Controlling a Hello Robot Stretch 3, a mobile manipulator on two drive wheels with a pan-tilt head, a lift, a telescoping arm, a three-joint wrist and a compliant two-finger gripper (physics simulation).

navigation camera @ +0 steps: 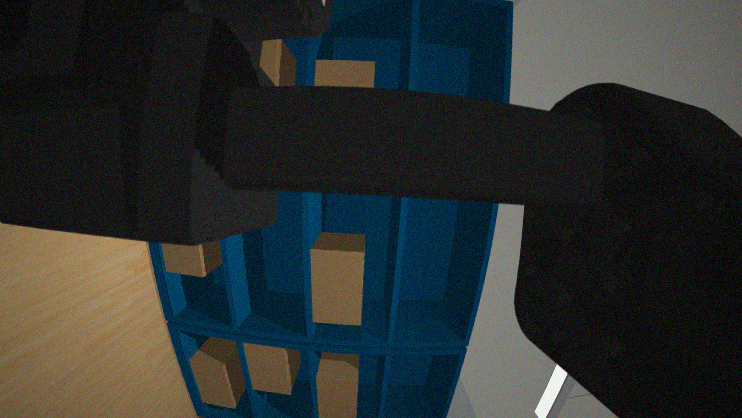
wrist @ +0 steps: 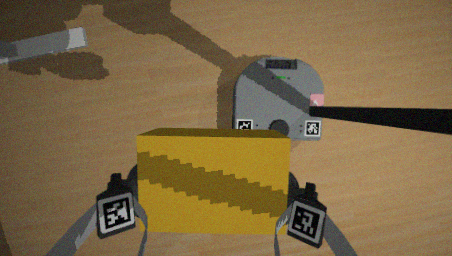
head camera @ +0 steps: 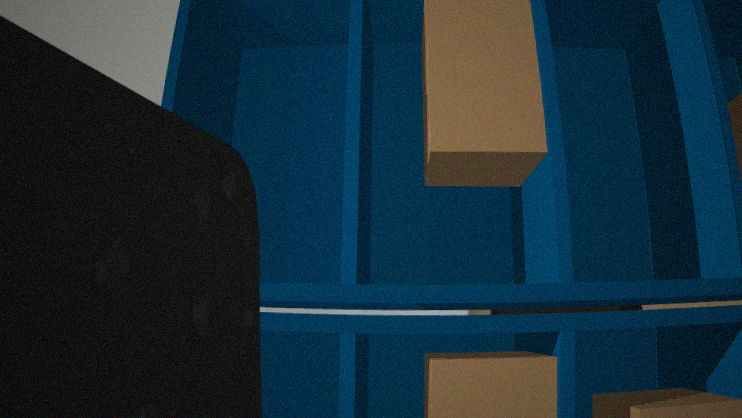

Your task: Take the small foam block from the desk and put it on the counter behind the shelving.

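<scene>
In the wrist view my gripper is shut on a yellow foam block. A fingertip presses on each of its left and right sides. The block is held above my own grey base, and a dark shadow band crosses its face. The blue shelving fills much of the head and navigation views. The desk and the counter do not show for certain in any view. The gripper is not visible in the head and navigation views.
Brown boxes stand in the shelving's compartments. Wooden floor lies beside the shelving. A white and grey bar lies at upper left in the wrist view. Dark robot parts block part of the head and navigation views.
</scene>
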